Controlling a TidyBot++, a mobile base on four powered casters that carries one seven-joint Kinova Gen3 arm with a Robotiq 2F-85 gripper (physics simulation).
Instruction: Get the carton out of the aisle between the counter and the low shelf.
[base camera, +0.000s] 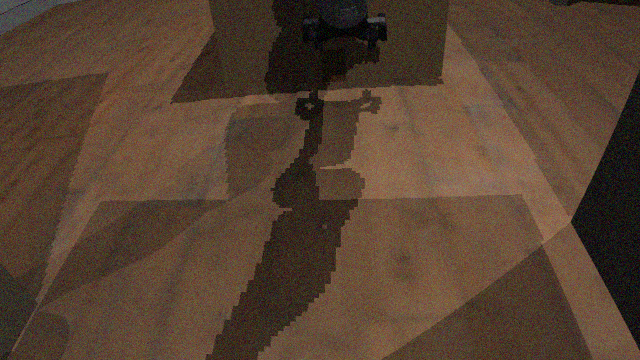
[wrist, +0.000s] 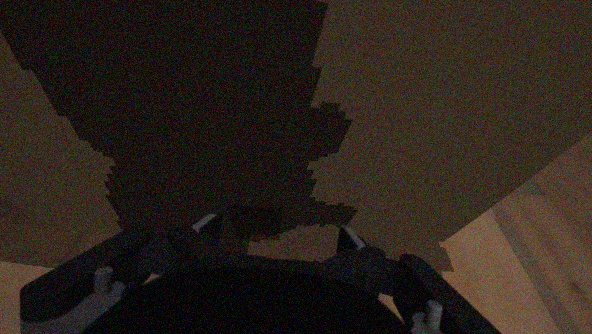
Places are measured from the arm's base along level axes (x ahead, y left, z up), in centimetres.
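Where they show: gripper, fingertip midpoint: (base camera: 345, 46) (wrist: 280, 233).
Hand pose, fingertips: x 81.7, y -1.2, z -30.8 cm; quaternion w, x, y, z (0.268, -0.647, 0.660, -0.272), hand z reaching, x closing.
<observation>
After its pixels a point has its place.
The carton (base camera: 410, 45) {x 86.0, y -14.4, z -32.4 cm} (wrist: 450, 100) {x 85.7, y -9.8, z -21.1 cm} is a large brown box standing on the floor. It shows at the top of the base camera view, cut off by the frame, and its near face fills most of the wrist view, partly in dark shadow. My gripper (base camera: 345, 41) {x 81.7, y -1.2, z -30.8 cm} (wrist: 280, 233) {x 81.7, y -1.2, z -30.8 cm} is open and empty, in front of the carton's near face. Its fingers stand wide apart; whether the tips touch the face cannot be told. A small dark patch on the carton shows between the fingers in the wrist view.
A tall black side (base camera: 612, 200) {x 39.2, y -30.2, z -31.7 cm} of a furniture piece stands at the right of the base camera view; which piece cannot be told. A grey-green surface (base camera: 10, 310) {x 27.9, y 36.4, z -36.5 cm} shows at the lower left edge. Arm shadows lie across the wooden floor (base camera: 450, 150) {x 59.7, y -17.1, z -39.6 cm}. A dark object is cut off at the top right.
</observation>
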